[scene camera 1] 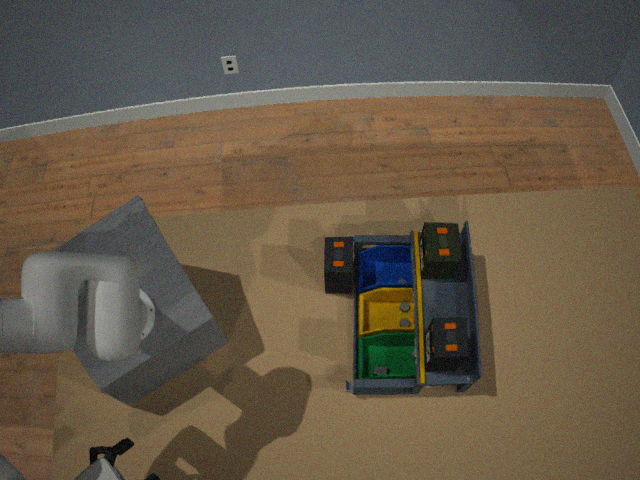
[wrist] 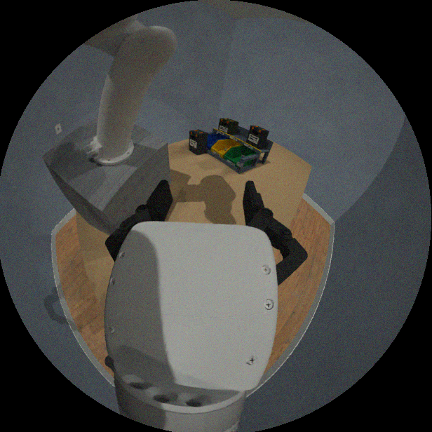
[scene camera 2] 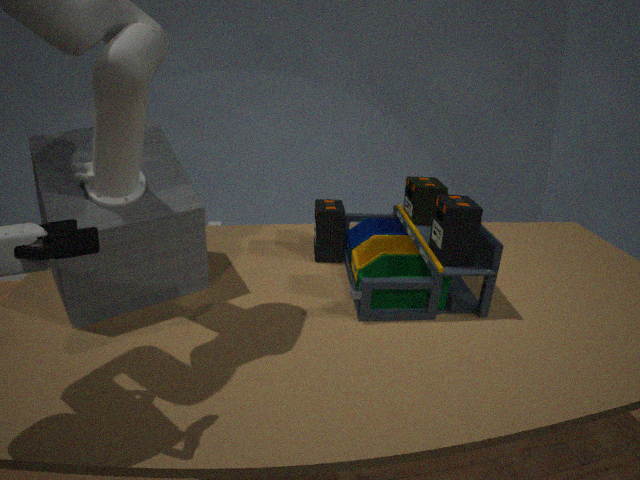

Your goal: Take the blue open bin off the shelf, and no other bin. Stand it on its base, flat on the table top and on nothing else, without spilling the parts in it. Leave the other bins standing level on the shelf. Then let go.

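Frame: origin at the arm's base, x back, y right, z up, level; metres.
Seen in the pictures: gripper, between the fingertips: (scene camera 1: 143,458) (scene camera 2: 86,234); arm's base, origin of its link: (scene camera 2: 115,185).
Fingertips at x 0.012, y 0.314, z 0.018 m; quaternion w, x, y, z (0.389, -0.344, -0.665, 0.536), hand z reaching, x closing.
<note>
Offsets run from my fingertips to a thing's middle. "*": to the spot under its first point. Level surfaces: height alone.
The blue open bin {dy -0.332, dx -0.625, dz -0.208 m} (scene camera 1: 385,268) (scene camera 2: 374,226) (wrist: 216,140) stands in the far end of the shelf's front row, with a small grey part visible inside. Beside it in the row are the yellow bin {dy -0.225, dx -0.593, dz -0.208 m} (scene camera 1: 385,311) (scene camera 2: 385,244) (wrist: 226,147), holding two round grey parts, and the green bin {dy -0.118, dx -0.559, dz -0.208 m} (scene camera 1: 390,356) (scene camera 2: 398,265) (wrist: 239,155), holding a grey part. The blue-grey shelf {* dy -0.054, dx -0.509, dz -0.168 m} (scene camera 1: 385,386) (scene camera 2: 397,282) (wrist: 233,163) stands on the table. My gripper (wrist: 205,189) is open and empty, far from the shelf, at the left in scene camera 2.
A black box {dy -0.374, dx -0.497, dz -0.186 m} (scene camera 1: 338,266) (scene camera 2: 329,230) (wrist: 198,142) stands on the table {dz -0.252 m} (scene camera 1: 558,310) (scene camera 2: 413,382) against the shelf's front beside the blue bin. Two more black boxes {dy -0.304, dx -0.719, dz -0.102 m} (scene camera 1: 442,250) {* dy -0.073, dx -0.637, dz -0.030 m} (scene camera 1: 448,343) stand on the rear deck behind a yellow rail {dy -0.210, dx -0.641, dz -0.145 m} (scene camera 1: 419,310) (scene camera 2: 419,240). The grey pedestal (scene camera 2: 134,263) carries the arm.
</note>
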